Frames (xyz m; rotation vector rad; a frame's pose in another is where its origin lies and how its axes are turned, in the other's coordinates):
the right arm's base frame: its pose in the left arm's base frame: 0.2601 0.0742 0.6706 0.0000 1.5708 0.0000
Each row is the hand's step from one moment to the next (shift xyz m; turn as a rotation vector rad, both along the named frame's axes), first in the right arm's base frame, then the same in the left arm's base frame.
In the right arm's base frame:
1: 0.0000 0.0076 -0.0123 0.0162 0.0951 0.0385
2: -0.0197 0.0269 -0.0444 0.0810 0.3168 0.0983
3: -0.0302 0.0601 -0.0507 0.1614 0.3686 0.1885
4: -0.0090 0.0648 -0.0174 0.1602 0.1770 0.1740
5: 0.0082 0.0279 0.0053 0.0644 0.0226 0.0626
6: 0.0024 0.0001 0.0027 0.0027 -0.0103 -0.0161
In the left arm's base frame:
1: -0.0123 0.0076 0.0000 0.0385 0.0951 -0.0162
2: -0.0444 0.0269 0.0197 0.0983 0.3168 -0.0810
3: -0.0507 0.0601 0.0302 0.1885 0.3686 -0.1614
4: -0.0174 0.0648 0.0090 0.1740 0.1770 -0.1602
5: 0.0053 0.0279 -0.0082 0.0626 0.0226 -0.0644
6: 0.0027 0.0001 -0.0024 -0.0161 -0.0103 -0.0027

